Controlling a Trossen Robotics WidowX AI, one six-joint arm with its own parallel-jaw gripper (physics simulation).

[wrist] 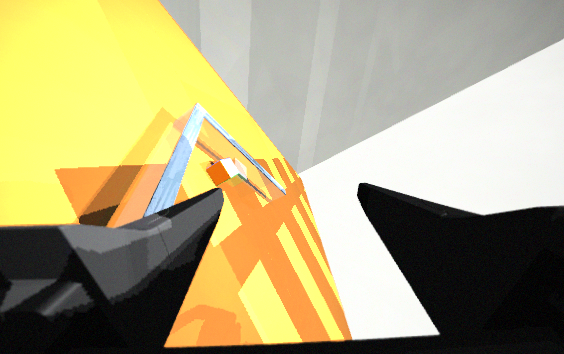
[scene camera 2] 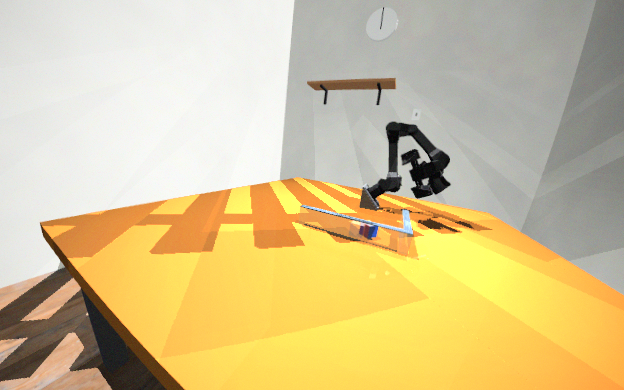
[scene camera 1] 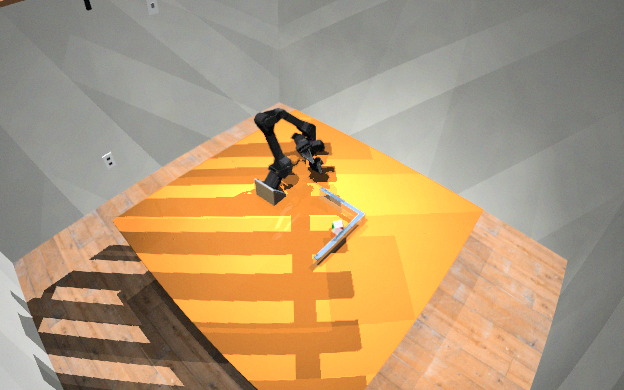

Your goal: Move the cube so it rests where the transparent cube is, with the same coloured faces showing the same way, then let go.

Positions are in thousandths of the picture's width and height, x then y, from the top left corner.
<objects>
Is my gripper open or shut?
Open.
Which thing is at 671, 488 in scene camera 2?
My gripper.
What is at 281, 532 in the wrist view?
An L-shaped rail.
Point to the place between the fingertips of my gripper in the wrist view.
515, 541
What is my gripper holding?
Nothing.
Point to an L-shaped rail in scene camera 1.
573, 555
</objects>
